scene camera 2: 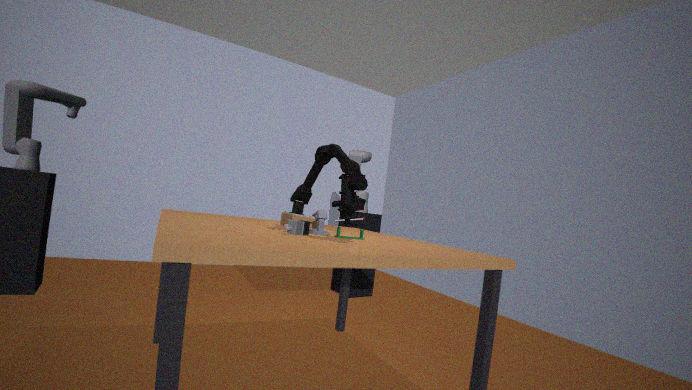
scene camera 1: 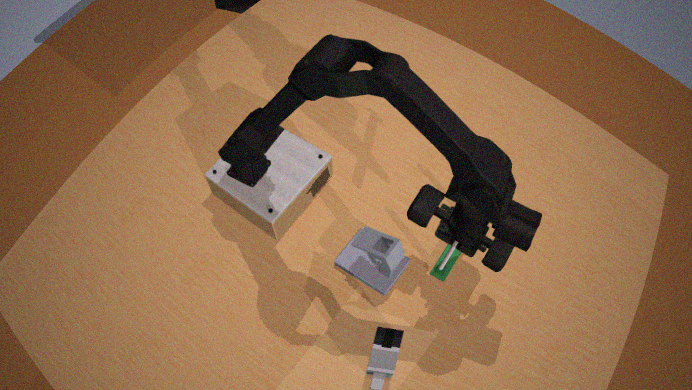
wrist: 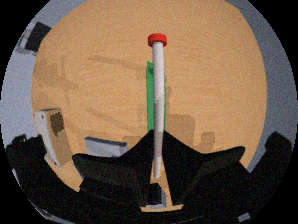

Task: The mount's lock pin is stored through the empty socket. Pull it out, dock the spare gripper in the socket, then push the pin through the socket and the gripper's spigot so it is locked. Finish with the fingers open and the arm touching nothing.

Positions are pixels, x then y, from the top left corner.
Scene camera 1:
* my gripper: 455,244
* grey mount: 377,259
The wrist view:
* my gripper: 156,132
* lock pin: 156,41, held by my gripper
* grey mount: 96,147
